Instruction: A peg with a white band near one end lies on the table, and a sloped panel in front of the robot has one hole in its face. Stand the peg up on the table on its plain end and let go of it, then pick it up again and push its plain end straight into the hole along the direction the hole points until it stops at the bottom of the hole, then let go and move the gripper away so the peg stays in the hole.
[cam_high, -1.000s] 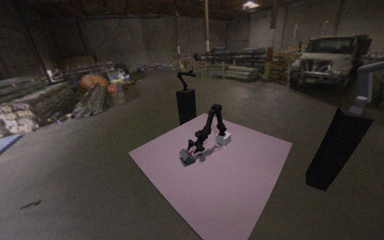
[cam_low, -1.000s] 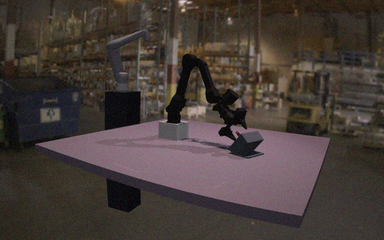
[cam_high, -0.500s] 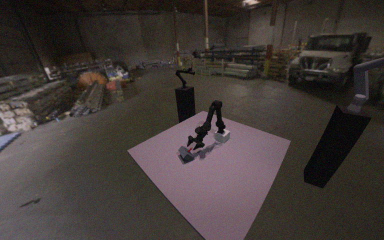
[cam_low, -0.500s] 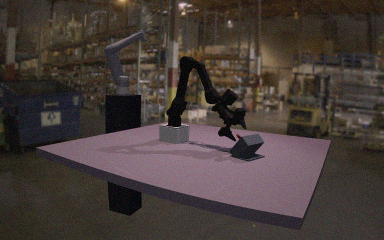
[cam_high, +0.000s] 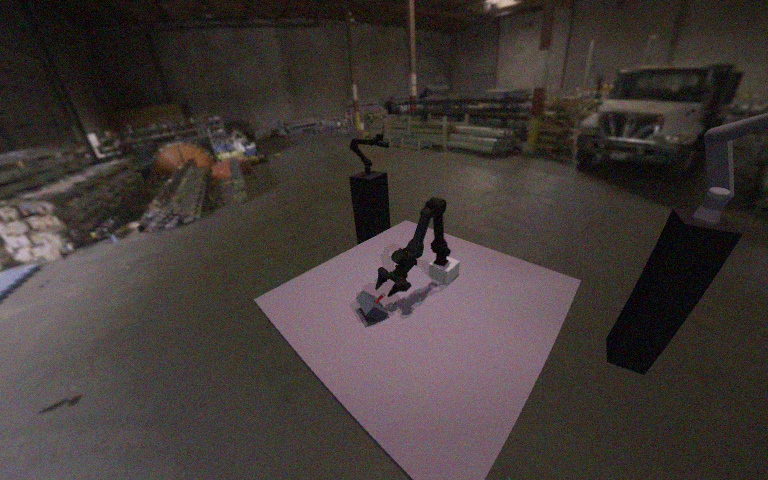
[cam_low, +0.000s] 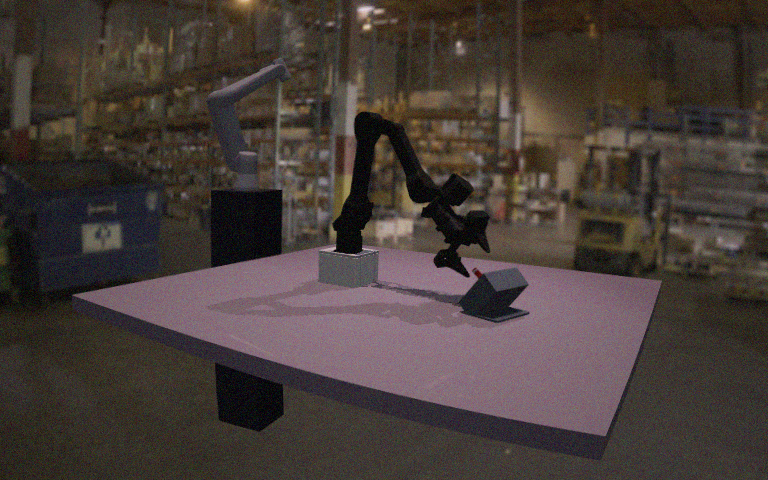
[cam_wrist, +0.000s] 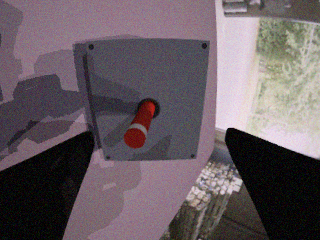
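My gripper tip is now 10 mm short of the red peg, 10 mm to the left of it and 30 mm above it. Round my gripper tip: sloped panel (50 mm ahead, 30 mm to the right, 60 mm below).
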